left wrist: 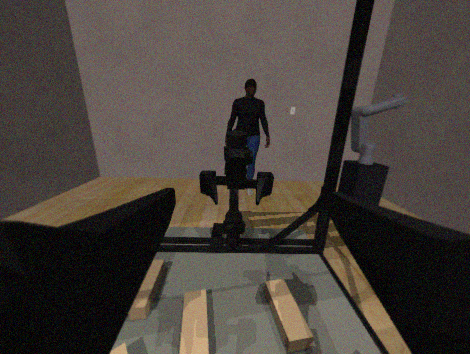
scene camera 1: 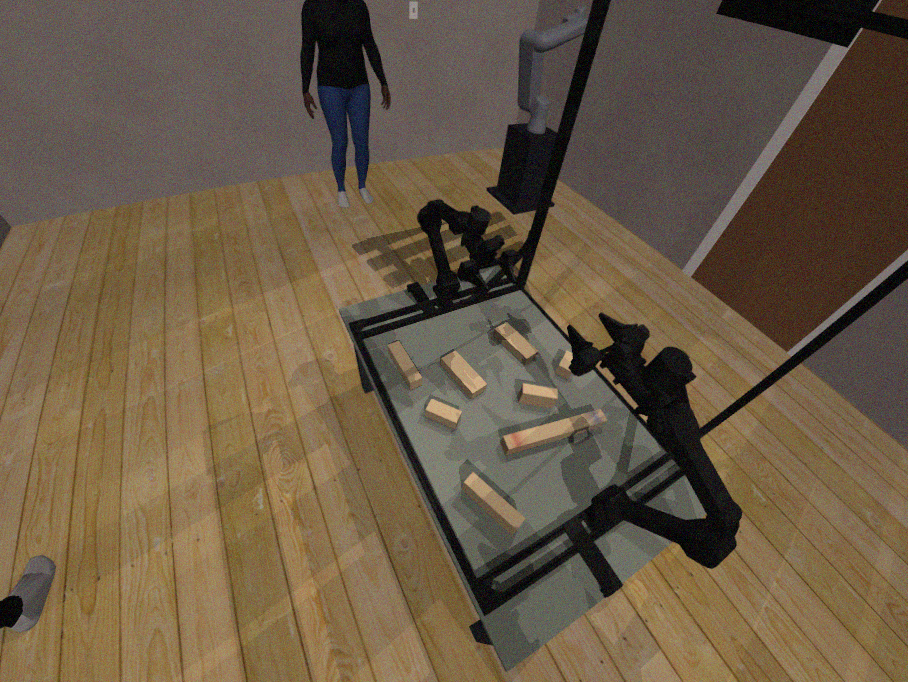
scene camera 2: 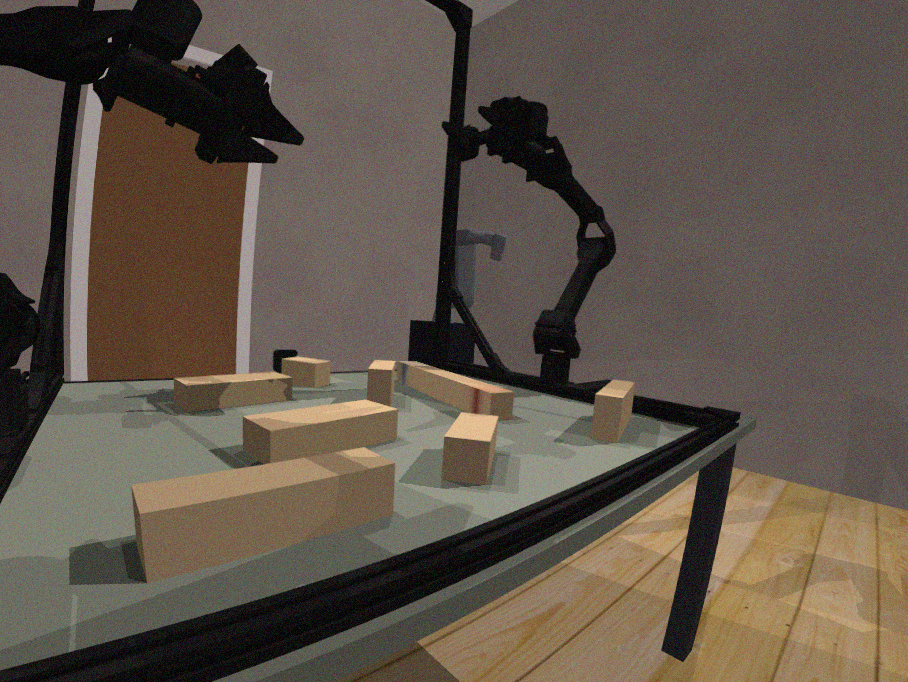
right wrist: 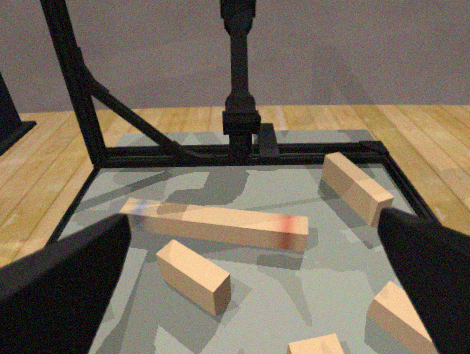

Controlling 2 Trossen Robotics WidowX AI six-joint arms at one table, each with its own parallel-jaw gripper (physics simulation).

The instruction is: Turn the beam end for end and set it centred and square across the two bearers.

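Frame: origin at the left arm's base, x down, y left, z ahead, level; millimetres.
Seen in the pictures: left gripper, fingertip midpoint: (left wrist: pixel 251 197) (scene camera 1: pixel 584 319) (scene camera 2: pixel 459 116); right gripper, fingertip midpoint: (left wrist: pixel 237 203) (scene camera 1: pixel 501 287) (scene camera 2: pixel 289 151) (right wrist: pixel 254 223); left arm's base at its link origin: (scene camera 1: pixel 596 519) (scene camera 2: pixel 554 383) (right wrist: pixel 240 151); right arm's base at its link origin: (left wrist: pixel 232 243) (scene camera 1: pixel 444 303).
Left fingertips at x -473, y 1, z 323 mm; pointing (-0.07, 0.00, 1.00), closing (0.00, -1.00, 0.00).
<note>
Offsets run from my left fingertips to a thing's top centre.
The long wooden beam @(dx +448, dy -59, dz -59 mm) (scene camera 1: pixel 544 433) (scene camera 2: pixel 455 387) (right wrist: pixel 210 222) lies flat on the table; its red band is toward the left and its blue band toward the right in scene camera 1. Two bearers cannot be told from the similar plain blocks, such as a block @(dx +454, dy +98, dz +255 mm) (scene camera 1: pixel 463 372) (scene camera 2: pixel 319 433) (left wrist: pixel 194 320) mid-table, another @(dx +454, dy -149, dz +297 mm) (scene camera 1: pixel 516 342) (scene camera 2: pixel 231 391) (left wrist: pixel 289 314) and one @(dx +448, dy +265, dz +371 mm) (scene camera 1: pixel 404 364) (scene camera 2: pixel 264 506) (left wrist: pixel 149 290) near the left edge. My left gripper (scene camera 1: pixel 587 324) (scene camera 2: pixel 462 118) is open, high above the table. My right gripper (scene camera 1: pixel 499 280) (scene camera 2: pixel 289 149) (right wrist: pixel 254 223) is open, also raised and apart from the blocks.
A short block @(dx +430, dy -79, dz +67 mm) (scene camera 1: pixel 538 394) (right wrist: pixel 194 277) lies close beside the beam. Others are a short block @(dx +448, dy +229, dz +146 mm) (scene camera 1: pixel 443 413) (scene camera 2: pixel 470 447), a small block @(dx +445, dy -265, dz +129 mm) (scene camera 1: pixel 564 363) (scene camera 2: pixel 306 371) and a longer block @(dx +430, dy +237, dz -154 mm) (scene camera 1: pixel 493 502) (right wrist: pixel 357 187). Black rails edge the table. A person (scene camera 1: pixel 343 66) (left wrist: pixel 249 117) stands beyond it.
</note>
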